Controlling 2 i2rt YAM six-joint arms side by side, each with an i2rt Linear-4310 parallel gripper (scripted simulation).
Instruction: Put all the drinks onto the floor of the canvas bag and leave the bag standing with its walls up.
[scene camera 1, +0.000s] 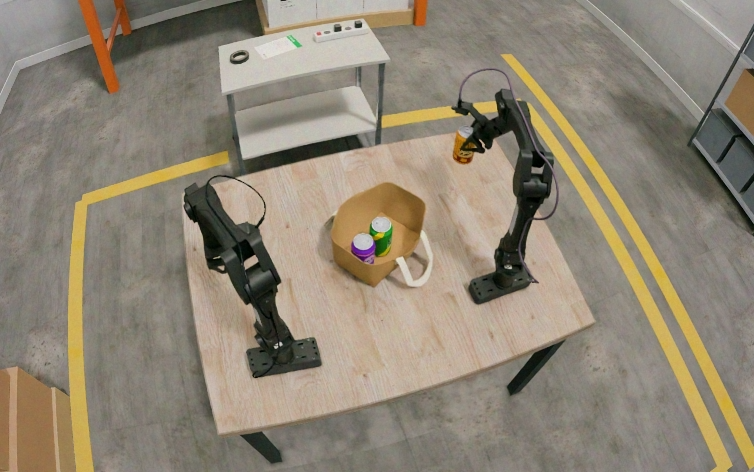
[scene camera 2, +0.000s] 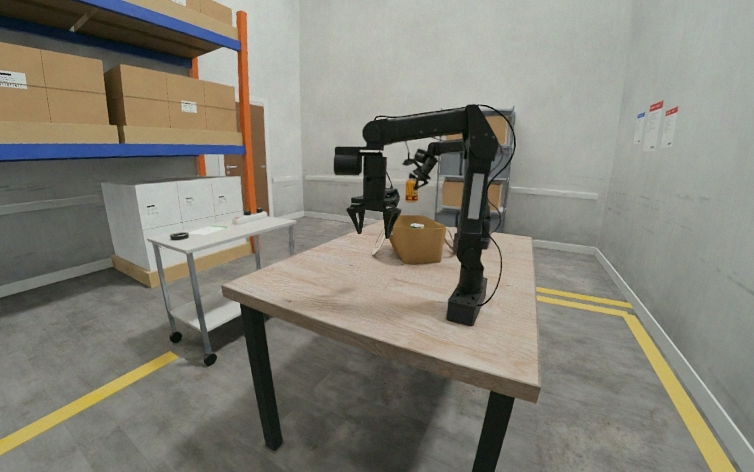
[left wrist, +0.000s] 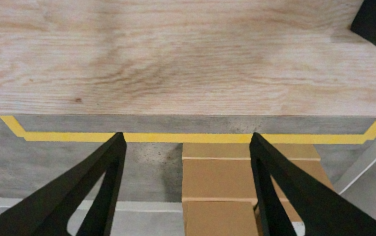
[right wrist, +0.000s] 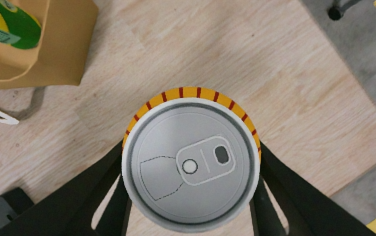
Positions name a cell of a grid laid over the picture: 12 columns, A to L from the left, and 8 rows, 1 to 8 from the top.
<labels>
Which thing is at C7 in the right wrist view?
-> My right gripper.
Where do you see my left gripper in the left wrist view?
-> F5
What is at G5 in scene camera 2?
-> A tan canvas bag.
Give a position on a tan canvas bag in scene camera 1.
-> F4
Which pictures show my left gripper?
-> Scene camera 1, scene camera 2 and the left wrist view only.
</labels>
